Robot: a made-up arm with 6 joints. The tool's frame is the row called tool.
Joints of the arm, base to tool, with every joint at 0 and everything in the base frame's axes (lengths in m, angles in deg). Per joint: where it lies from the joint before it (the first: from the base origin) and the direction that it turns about. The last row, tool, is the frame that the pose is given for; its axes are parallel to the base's.
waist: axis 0 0 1 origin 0 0 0.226
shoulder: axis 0 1 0 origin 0 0.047 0
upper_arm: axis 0 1 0 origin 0 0 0.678
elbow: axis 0 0 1 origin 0 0 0.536
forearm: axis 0 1 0 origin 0 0 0
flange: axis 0 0 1 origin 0 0 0.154
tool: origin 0 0 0
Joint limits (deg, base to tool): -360..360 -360..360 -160..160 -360..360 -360..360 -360..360
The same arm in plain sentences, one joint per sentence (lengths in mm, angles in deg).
The arm has six revolute joints in a row. What follows holds with every joint at zero, and every direction is one of the base frame's.
The first joint sits 226.0 mm along +z from the base frame's origin and rotates about +z, from -360.00 to 360.00 deg.
The second joint sits 47.0 mm along +y from the first joint and rotates about +y, from -360.00 to 360.00 deg.
The third joint sits 678.0 mm along +z from the second joint and rotates about +y, from -160.00 to 160.00 deg.
The fourth joint sits 536.0 mm along +z from the third joint and rotates about +z, from -360.00 to 360.00 deg.
The fifth joint sits at the same point as the fourth joint and rotates about +y, from -360.00 to 360.00 deg.
The sixth joint sits 154.0 mm along +z from the fifth joint and rotates about +z, from -360.00 to 360.00 deg.
The tool frame, which is the frame that the pose is given for, sits at the same point as the sixth joint; its axes are parallel to the base frame's.

